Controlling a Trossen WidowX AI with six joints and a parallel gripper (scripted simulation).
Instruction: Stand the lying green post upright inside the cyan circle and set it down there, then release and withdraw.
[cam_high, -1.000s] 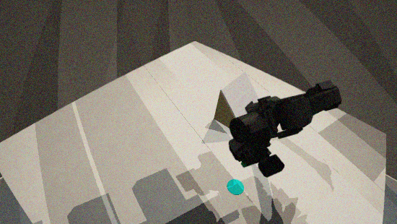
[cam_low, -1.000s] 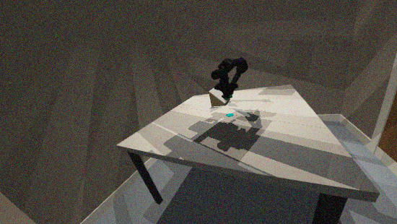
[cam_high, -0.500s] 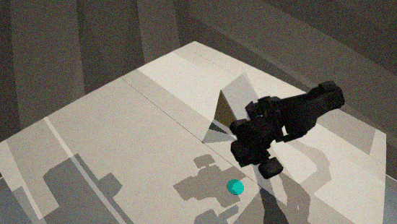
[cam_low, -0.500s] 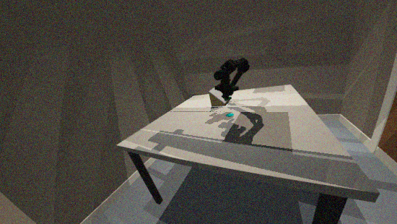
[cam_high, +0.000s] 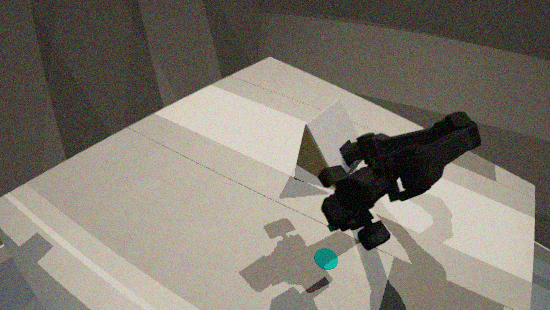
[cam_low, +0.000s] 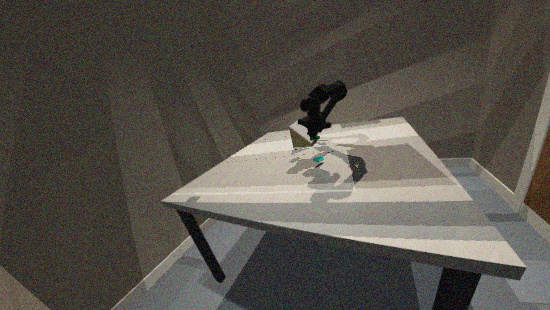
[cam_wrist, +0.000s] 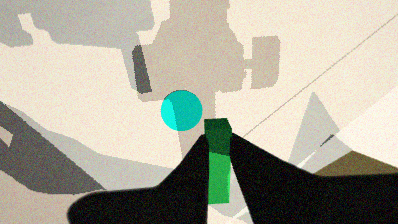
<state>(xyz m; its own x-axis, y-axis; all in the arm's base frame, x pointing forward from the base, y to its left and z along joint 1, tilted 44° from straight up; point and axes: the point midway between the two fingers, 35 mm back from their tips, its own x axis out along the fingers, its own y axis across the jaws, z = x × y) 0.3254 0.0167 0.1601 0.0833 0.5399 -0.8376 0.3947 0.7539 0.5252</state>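
Right now the cyan circle is 2 cm to the left of my gripper tip and 12 cm below it. Round my gripper tip: green post 2 cm behind, 1 cm to the left.
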